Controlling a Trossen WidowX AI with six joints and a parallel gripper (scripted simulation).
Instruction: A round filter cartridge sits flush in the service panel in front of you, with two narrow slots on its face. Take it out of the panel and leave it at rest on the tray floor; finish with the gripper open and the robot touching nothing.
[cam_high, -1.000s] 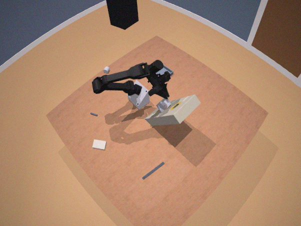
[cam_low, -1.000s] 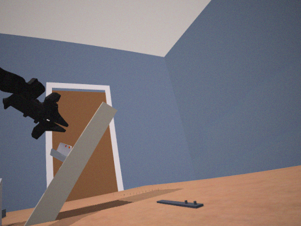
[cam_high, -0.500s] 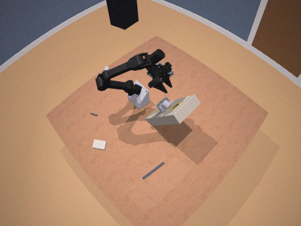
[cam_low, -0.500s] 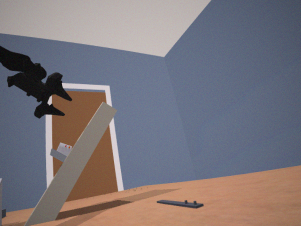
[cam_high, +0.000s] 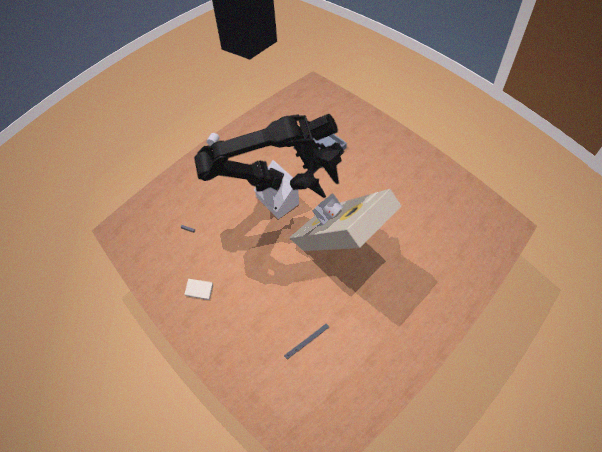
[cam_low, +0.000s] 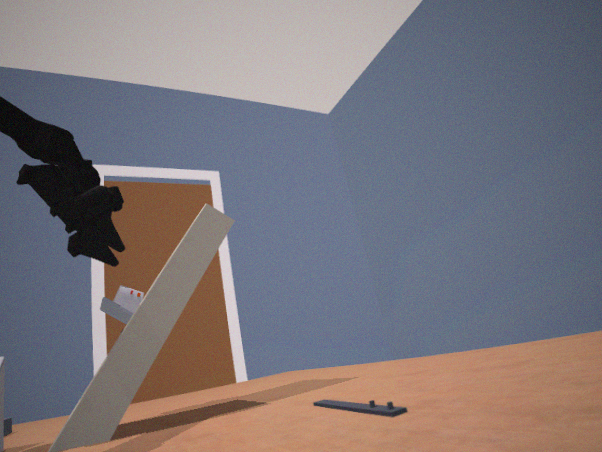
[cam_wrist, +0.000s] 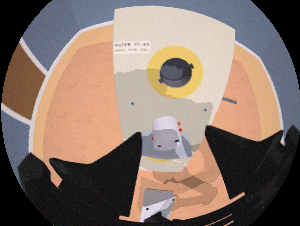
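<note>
Right now the round white filter cartridge is 80 mm below my gripper tip. Round my gripper tip: beige service panel 100 mm below, 50 mm ahead, 10 mm to the right; then beige block 420 mm to the right, 270 mm below, 230 mm behind; then blue-grey tray 320 mm to the left, 270 mm below, 270 mm behind.
</note>
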